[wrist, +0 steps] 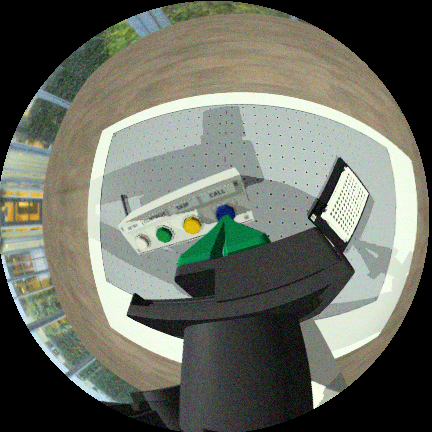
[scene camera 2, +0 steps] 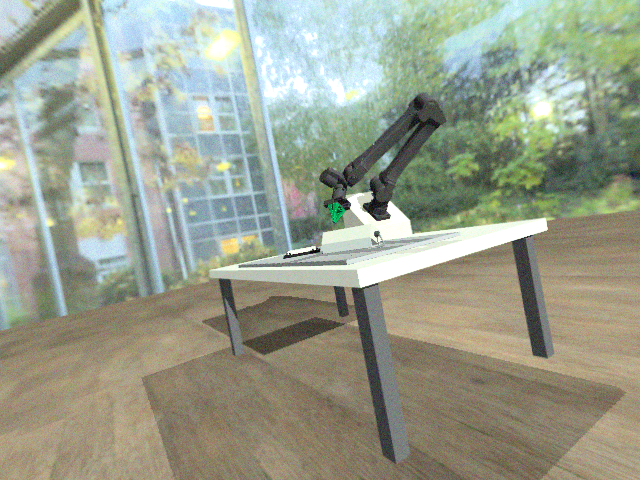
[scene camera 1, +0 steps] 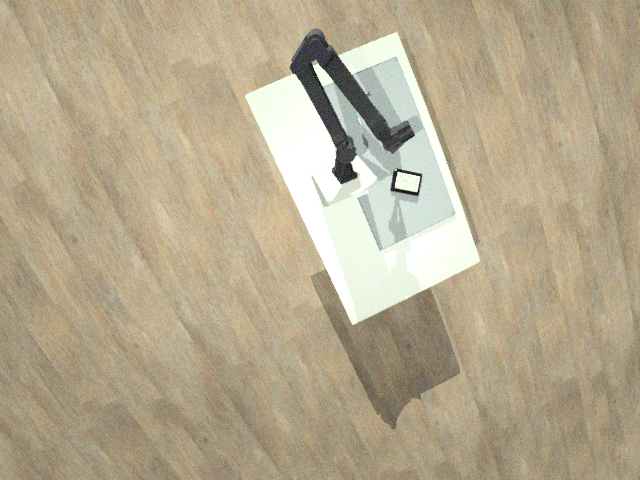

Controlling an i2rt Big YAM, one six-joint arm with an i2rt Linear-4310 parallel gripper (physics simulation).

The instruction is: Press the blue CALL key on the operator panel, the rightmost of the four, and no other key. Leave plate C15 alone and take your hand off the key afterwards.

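Pixels of known places: gripper, fingertip midpoint: (wrist: 227,220) (scene camera 2: 334,222); arm's base, link origin: (scene camera 2: 376,212) (scene camera 1: 344,174).
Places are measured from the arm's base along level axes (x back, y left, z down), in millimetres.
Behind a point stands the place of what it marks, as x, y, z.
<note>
The operator panel (scene camera 2: 343,238) {-325, 167, 83} (wrist: 232,174) {-347, 72, 54} shows in the wrist view with a white key (wrist: 142,241) {-239, 211, 60}, a green key (wrist: 164,234) {-258, 167, 60}, a yellow key (wrist: 192,225) {-276, 123, 61} and, rightmost under the label CALL, the blue key (wrist: 225,211) {-299, 78, 58}. My gripper (scene camera 2: 336,221) {-290, 71, 16} (wrist: 227,220) {-290, 71, 16} is shut and empty. Its green fingertips overlap the lower edge of the blue key in the wrist view; in scene camera 2 they stand above the panel with a gap. Plate C15 (scene camera 1: 406,181) {-330, -159, 105} (scene camera 2: 303,251) {-353, -124, 115} (wrist: 349,202) {-338, -163, 105}, white in a black holder, lies apart from the fingers.
A grey perforated board (scene camera 1: 429,201) {-431, -317, 130} (wrist: 290,130) {-480, -41, 130} lies on the white table (scene camera 1: 377,289) {36, -673, 143} (scene camera 2: 449,253) {-265, 588, 169} under the panel and the plate holder. The arm's base stands on a white angled block (scene camera 2: 398,219) {79, 54, 53}. A small dark post (wrist: 125,204) stands by the panel's left end.
</note>
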